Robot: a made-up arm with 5 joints. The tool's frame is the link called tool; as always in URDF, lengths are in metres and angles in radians. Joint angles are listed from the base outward. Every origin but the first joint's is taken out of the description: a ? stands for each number. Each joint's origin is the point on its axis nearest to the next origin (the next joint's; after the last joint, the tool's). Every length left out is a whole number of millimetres.
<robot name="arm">
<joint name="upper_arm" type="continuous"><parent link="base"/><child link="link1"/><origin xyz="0 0 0.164"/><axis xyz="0 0 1"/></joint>
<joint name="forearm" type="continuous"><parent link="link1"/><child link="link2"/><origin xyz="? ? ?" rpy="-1.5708 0 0"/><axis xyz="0 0 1"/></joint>
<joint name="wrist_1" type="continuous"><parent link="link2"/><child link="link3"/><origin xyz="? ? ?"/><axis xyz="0 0 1"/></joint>
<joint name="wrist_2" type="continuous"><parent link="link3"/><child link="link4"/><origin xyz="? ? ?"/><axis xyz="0 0 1"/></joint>
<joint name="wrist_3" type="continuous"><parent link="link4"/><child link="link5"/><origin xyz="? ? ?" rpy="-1.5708 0 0"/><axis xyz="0 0 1"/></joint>
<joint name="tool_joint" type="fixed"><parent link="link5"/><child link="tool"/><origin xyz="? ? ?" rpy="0 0 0"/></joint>
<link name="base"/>
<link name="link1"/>
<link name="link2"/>
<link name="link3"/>
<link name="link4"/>
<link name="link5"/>
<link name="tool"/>
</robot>
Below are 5 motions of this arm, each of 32 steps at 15 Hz.
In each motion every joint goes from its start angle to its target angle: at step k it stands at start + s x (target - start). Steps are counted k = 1, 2, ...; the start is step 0. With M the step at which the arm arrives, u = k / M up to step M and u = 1 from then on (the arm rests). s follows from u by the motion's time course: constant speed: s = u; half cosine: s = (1 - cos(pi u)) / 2; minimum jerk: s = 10 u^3 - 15 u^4 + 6 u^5.
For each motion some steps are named. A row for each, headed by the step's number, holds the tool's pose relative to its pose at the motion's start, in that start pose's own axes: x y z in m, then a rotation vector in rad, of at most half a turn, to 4 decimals.
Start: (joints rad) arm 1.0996 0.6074 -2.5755 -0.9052 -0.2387
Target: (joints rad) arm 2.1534 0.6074 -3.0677 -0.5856 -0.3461
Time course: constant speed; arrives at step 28
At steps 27, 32:
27: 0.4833 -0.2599 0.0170 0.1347 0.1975 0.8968
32: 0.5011 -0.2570 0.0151 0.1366 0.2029 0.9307

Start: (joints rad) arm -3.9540 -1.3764 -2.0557 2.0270 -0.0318
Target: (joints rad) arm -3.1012 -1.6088 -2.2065 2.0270 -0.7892
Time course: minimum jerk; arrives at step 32
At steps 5, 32:
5: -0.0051 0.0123 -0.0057 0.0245 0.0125 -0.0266
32: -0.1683 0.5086 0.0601 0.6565 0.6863 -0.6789

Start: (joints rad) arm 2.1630 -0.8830 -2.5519 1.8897 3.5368
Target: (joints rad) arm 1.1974 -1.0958 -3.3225 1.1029 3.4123
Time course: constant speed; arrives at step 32
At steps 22, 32:
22: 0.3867 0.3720 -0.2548 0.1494 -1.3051 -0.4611
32: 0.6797 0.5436 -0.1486 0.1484 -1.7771 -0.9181

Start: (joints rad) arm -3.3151 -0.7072 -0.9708 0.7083 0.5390
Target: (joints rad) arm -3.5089 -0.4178 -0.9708 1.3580 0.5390
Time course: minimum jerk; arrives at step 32
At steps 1, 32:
1: 0.0000 0.0000 0.0001 -0.0002 -0.0002 0.0000
32: -0.0775 0.1488 0.1872 -0.5632 -0.7539 0.1765

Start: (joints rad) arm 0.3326 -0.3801 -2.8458 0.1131 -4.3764
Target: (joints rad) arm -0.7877 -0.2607 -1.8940 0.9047 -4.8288
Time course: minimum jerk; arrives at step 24
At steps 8, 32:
8: 0.0232 0.1752 0.0552 -0.3589 0.1615 -0.3244
32: 0.5455 0.3610 -0.1619 -1.5710 1.2687 -1.0263

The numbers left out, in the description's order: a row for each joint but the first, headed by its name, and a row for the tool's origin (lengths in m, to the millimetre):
forearm: 0 0 0
wrist_1: 0.083 -0.439 0
wrist_2: 0.099 0.437 0
wrist_3: 0.107 0.136 0
tool: 0 0 0

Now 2 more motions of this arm.
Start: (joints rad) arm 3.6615 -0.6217 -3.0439 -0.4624 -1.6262
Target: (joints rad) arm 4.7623 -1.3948 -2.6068 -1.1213 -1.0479
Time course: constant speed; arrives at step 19
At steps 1, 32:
1: -0.0413 0.0275 0.0043 -0.0503 -0.0512 0.0611
32: -0.8125 0.2322 -0.4942 -1.1480 -0.9175 0.5716

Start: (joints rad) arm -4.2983 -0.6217 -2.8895 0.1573 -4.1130
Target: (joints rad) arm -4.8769 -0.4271 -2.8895 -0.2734 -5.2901
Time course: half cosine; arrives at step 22
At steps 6, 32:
6: -0.0306 0.0524 0.0034 0.0249 -0.0398 -0.3003
32: -0.0780 0.3078 -0.0086 0.2550 -0.2137 -1.7159

